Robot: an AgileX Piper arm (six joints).
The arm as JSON. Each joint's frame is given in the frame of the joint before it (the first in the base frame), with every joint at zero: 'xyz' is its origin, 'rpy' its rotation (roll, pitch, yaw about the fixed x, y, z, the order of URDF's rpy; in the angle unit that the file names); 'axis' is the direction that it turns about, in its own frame. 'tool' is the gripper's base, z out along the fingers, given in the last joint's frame.
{
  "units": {
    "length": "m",
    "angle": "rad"
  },
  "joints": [
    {
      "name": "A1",
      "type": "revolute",
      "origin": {
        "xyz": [
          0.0,
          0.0,
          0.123
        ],
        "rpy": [
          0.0,
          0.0,
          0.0
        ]
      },
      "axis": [
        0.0,
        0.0,
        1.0
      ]
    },
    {
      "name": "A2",
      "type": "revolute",
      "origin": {
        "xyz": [
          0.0,
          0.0,
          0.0
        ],
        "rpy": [
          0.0,
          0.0,
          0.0
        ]
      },
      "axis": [
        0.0,
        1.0,
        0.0
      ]
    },
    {
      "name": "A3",
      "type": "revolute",
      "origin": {
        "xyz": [
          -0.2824,
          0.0,
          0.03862
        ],
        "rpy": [
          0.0,
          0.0,
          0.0
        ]
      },
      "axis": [
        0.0,
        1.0,
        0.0
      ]
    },
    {
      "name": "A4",
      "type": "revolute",
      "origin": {
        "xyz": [
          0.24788,
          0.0,
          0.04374
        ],
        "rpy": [
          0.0,
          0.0,
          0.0
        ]
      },
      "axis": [
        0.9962,
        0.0,
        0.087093
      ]
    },
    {
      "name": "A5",
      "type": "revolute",
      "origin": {
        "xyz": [
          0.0,
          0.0,
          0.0
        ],
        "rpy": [
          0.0,
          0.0,
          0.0
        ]
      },
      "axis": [
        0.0,
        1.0,
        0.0
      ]
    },
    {
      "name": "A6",
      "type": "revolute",
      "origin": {
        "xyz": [
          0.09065,
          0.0,
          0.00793
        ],
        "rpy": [
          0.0,
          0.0,
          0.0
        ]
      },
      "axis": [
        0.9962,
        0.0,
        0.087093
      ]
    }
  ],
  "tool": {
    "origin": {
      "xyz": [
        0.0,
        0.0,
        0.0
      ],
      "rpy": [
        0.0,
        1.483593,
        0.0
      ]
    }
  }
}
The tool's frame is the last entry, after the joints.
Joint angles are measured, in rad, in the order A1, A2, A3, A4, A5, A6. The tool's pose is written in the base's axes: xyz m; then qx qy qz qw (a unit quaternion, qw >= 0). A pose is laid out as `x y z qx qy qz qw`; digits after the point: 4 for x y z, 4 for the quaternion.
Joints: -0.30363, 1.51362, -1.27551, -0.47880, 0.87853, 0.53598
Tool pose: 0.2973 -0.1270 0.3210 0.2929 0.8944 -0.1848 0.2831
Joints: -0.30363, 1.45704, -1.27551, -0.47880, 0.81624, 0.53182
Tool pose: 0.2910 -0.1232 0.3418 0.2836 0.8796 -0.1788 0.3375
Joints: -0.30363, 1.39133, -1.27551, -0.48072, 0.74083, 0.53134
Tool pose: 0.2820 -0.1181 0.3662 0.2720 0.8577 -0.1720 0.4010
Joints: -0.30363, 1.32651, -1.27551, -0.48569, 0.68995, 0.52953
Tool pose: 0.2696 -0.1128 0.3888 0.2621 0.8358 -0.1695 0.4516
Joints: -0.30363, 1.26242, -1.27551, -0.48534, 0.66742, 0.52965
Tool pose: 0.2541 -0.1071 0.4084 0.2585 0.8162 -0.1671 0.4889
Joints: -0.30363, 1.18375, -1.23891, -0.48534, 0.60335, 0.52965
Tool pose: 0.2361 -0.0992 0.4219 0.2458 0.7935 -0.1611 0.5330
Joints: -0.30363, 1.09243, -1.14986, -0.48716, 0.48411, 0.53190
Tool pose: 0.2177 -0.0890 0.4240 0.2214 0.7686 -0.1497 0.5813
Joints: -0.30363, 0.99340, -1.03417, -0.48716, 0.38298, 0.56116
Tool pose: 0.1972 -0.0785 0.4155 0.2111 0.7483 -0.1302 0.6152
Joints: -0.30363, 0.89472, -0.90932, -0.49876, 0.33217, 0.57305
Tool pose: 0.1760 -0.0700 0.3976 0.2020 0.7440 -0.1253 0.6244
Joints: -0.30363, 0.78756, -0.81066, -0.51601, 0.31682, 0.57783
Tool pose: 0.1519 -0.0623 0.3848 0.1953 0.7377 -0.1292 0.6332
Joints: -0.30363, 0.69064, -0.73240, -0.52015, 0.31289, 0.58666
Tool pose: 0.1311 -0.0557 0.3738 0.1958 0.7300 -0.1280 0.6422
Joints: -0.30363, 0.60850, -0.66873, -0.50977, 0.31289, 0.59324
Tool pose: 0.1146 -0.0502 0.3632 0.2004 0.7231 -0.1218 0.6498
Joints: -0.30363, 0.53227, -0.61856, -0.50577, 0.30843, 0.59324
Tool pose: 0.1000 -0.0454 0.3557 0.1994 0.7133 -0.1199 0.6611
